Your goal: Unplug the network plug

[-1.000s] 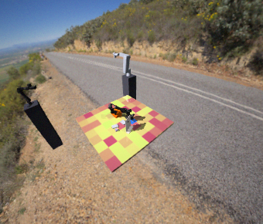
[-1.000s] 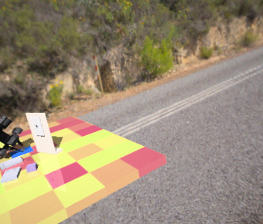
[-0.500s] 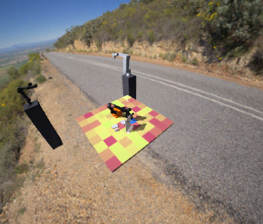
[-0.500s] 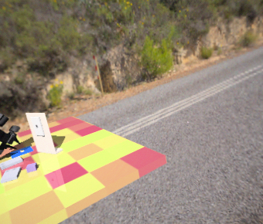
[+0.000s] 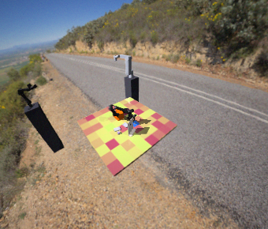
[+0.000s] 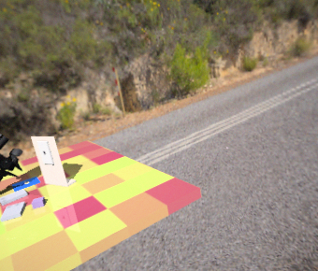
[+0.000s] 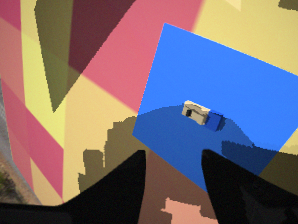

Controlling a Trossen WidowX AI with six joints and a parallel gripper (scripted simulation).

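Right now my gripper tip is 1 cm short of the network plug and 5 cm above it. From my gripper tip the other things lie so: blue marked square: 1 cm ahead, 6 cm below; purple block: 1 cm ahead, 34 cm to the right, 5 cm below; grey upright panel: 12 cm ahead, 18 cm to the right, 5 cm above.
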